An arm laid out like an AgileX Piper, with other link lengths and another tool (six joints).
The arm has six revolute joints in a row. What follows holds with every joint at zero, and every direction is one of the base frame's.
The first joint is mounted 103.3 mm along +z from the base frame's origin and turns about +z.
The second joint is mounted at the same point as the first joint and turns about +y.
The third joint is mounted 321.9 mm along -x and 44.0 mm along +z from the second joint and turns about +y.
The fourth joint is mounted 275.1 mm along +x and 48.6 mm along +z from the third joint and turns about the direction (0.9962, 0, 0.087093).
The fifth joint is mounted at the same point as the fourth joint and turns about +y.
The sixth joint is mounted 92.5 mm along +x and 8.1 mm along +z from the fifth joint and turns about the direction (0.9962, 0, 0.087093).
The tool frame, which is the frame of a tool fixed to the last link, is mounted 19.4 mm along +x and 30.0 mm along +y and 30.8 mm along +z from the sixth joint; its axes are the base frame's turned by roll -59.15, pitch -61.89 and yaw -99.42 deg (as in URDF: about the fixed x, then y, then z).
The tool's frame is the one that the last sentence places.
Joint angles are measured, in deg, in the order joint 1, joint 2, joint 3, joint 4, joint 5, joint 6. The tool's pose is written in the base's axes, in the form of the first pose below.
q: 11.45, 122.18, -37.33, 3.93, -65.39, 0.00
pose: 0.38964 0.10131 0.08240 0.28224 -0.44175 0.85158 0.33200 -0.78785 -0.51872
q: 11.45, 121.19, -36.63, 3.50, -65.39, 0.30
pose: 0.38645 0.10141 0.08707 0.28109 -0.44405 0.85077 0.33913 -0.78335 -0.52091
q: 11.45, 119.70, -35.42, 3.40, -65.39, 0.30
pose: 0.38115 0.10055 0.09325 0.27772 -0.44413 0.85183 0.34300 -0.78243 -0.51977
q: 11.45, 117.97, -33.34, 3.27, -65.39, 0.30
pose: 0.37173 0.09891 0.09790 0.28373 -0.44213 0.85089 0.34167 -0.78251 -0.52052
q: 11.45, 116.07, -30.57, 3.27, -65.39, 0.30
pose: 0.35903 0.09634 0.10113 0.29637 -0.43957 0.84791 0.33391 -0.78408 -0.52319
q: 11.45, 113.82, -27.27, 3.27, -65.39, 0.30
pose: 0.34359 0.09321 0.10459 0.31157 -0.43649 0.84404 0.32448 -0.78599 -0.52625
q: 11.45, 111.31, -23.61, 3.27, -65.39, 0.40
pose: 0.32613 0.08962 0.10817 0.32810 -0.43469 0.83869 0.31356 -0.78738 -0.53077
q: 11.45, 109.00, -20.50, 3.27, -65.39, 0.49
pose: 0.31097 0.08650 0.11188 0.33953 -0.43377 0.83461 0.30578 -0.78822 -0.53405
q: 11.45, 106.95, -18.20, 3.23, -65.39, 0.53
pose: 0.29948 0.08424 0.11618 0.34337 -0.43337 0.83324 0.30383 -0.78822 -0.53516
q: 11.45, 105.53, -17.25, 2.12, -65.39, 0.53
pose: 0.29363 0.08538 0.12084 0.34457 -0.42632 0.83638 0.32347 -0.78246 -0.53209
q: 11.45, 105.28, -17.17, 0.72, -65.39, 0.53
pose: 0.29196 0.08797 0.12185 0.35187 -0.41598 0.83854 0.34422 -0.77555 -0.52918
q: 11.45, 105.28, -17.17, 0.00, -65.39, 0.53
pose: 0.29131 0.08934 0.12180 0.35677 -0.41032 0.83925 0.35403 -0.77198 -0.52793
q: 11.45, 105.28, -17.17, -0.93, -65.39, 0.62
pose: 0.29048 0.09105 0.12179 0.36308 -0.40432 0.83946 0.36610 -0.76658 -0.52756
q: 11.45, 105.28, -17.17, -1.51, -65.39, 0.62
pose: 0.28993 0.09214 0.12175 0.36691 -0.39966 0.84003 0.37392 -0.76349 -0.52656
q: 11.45, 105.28, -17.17, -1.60, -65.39, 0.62
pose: 0.28984 0.09230 0.12174 0.36751 -0.39893 0.84012 0.37513 -0.76300 -0.52641
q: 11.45, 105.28, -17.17, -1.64, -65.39, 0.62
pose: 0.28980 0.09238 0.12174 0.36777 -0.39861 0.84015 0.37566 -0.76279 -0.52634
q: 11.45, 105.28, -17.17, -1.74, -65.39, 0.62
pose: 0.28971 0.09256 0.12173 0.36842 -0.39780 0.84025 0.37701 -0.76224 -0.52617
